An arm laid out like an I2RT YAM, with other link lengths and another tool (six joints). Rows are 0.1 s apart.
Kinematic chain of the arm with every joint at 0, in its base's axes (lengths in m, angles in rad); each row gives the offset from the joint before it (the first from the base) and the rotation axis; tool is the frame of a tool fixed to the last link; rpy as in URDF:
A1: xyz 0 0 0.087 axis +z
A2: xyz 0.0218 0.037 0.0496 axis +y
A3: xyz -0.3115 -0.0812 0 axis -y
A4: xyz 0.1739 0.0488 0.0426 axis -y
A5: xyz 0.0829 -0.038 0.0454 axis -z
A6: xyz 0.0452 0 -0.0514 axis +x
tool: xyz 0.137 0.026 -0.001 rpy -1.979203 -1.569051 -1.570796
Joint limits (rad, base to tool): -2.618..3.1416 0..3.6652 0..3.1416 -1.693..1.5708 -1.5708..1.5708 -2.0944..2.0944
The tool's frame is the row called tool.
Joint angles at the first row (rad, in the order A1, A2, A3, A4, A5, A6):
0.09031, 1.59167, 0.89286, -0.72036, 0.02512, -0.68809
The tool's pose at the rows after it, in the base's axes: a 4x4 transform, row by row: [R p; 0 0 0 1], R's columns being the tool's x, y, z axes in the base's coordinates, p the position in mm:
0.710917, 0.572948, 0.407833, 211.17; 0.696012, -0.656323, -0.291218, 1.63; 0.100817, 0.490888, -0.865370, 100.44; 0, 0, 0, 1
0.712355, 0.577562, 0.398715, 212.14; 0.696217, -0.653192, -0.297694, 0.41; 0.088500, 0.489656, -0.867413, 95.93; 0, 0, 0, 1
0.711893, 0.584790, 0.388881, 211.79; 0.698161, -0.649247, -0.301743, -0.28; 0.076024, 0.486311, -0.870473, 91.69; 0, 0, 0, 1
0.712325, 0.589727, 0.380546, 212.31; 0.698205, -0.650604, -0.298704, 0.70; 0.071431, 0.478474, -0.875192, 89.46; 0, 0, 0, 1
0.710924, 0.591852, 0.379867, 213.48; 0.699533, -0.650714, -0.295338, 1.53; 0.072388, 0.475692, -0.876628, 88.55; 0, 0, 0, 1
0.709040, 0.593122, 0.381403, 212.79; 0.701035, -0.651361, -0.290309, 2.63; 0.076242, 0.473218, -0.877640, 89.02; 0, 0, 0, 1
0.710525, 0.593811, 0.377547, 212.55; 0.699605, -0.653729, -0.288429, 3.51; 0.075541, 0.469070, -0.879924, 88.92; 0, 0, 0, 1
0.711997, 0.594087, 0.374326, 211.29; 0.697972, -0.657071, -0.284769, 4.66; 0.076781, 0.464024, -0.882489, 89.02; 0, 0, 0, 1
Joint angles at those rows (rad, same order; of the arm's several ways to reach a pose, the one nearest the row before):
0.09053, 1.61398, 0.90194, -0.71266, 0.01985, -0.68203
0.08974, 1.63278, 0.89581, -0.69861, 0.02598, -0.68302
0.09050, 1.64878, 0.88823, -0.68746, 0.03027, -0.68491
0.09128, 1.66219, 0.88962, -0.68482, 0.02618, -0.68405
0.09203, 1.66871, 0.89124, -0.68113, 0.02300, -0.68511
0.09359, 1.66512, 0.88949, -0.68165, 0.01841, -0.68564
0.09509, 1.66753, 0.89152, -0.68487, 0.01557, -0.68209
0.09662, 1.66586, 0.88970, -0.68736, 0.01077, -0.67824

